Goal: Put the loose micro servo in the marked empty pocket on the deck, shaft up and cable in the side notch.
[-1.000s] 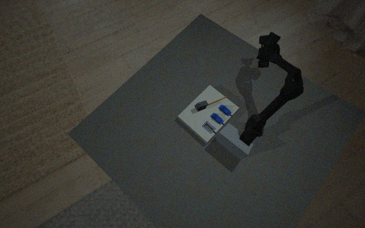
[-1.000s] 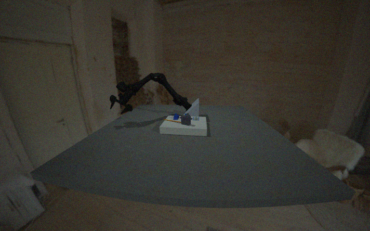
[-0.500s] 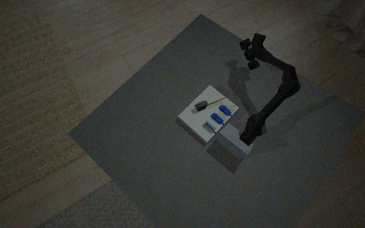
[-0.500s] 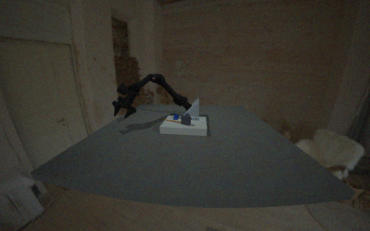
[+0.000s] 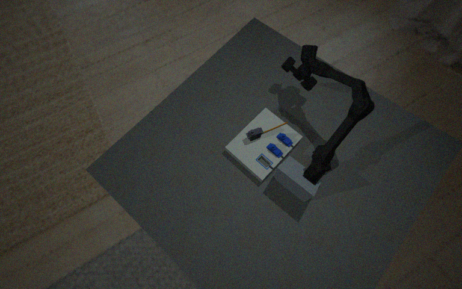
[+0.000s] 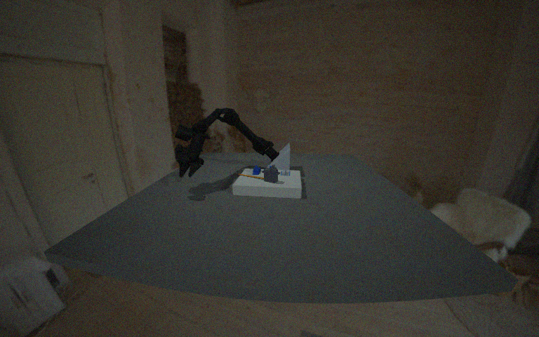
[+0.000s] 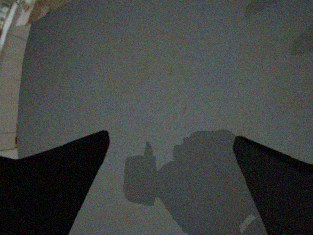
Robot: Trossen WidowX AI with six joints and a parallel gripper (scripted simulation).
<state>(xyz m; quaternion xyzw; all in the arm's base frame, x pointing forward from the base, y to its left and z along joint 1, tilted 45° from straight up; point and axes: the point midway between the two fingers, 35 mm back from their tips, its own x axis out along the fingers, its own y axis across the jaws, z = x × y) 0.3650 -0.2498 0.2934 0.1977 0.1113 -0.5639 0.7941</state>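
Right now the white deck is 380 mm to the left of my gripper tip, 60 mm behind it and 50 mm below it.
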